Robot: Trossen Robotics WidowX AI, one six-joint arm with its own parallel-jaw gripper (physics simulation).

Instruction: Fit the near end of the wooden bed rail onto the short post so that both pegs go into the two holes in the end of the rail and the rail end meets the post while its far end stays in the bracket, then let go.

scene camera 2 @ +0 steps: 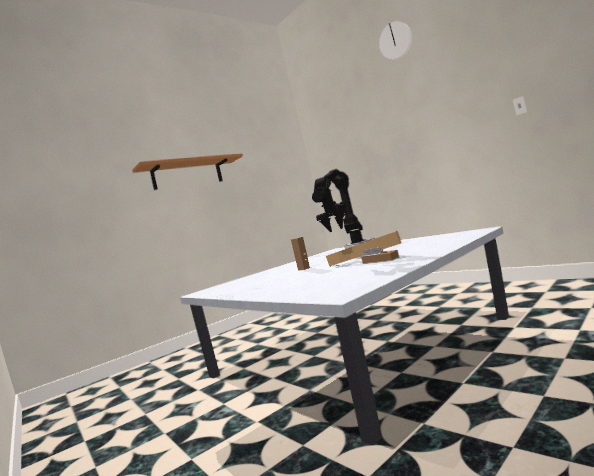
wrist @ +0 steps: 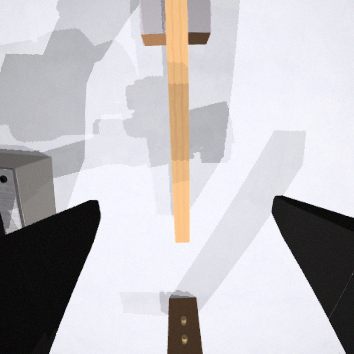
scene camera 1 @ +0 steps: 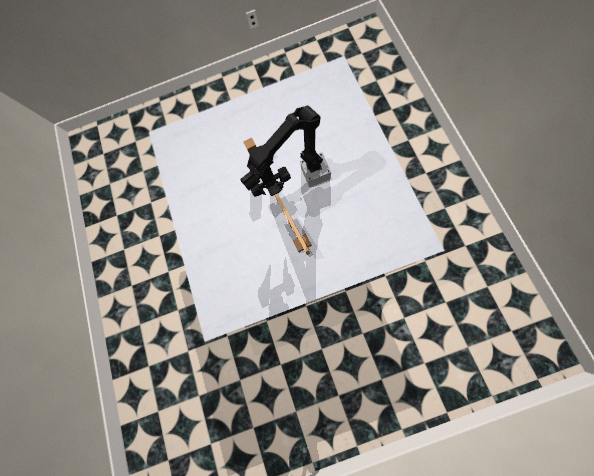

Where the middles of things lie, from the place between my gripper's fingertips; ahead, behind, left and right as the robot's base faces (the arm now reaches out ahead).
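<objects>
The wooden bed rail [scene camera 2: 392, 239], as I see it at this moment, is 120 mm below my hand and 120 mm to the left of it, and also 20 mm behind it.
</objects>
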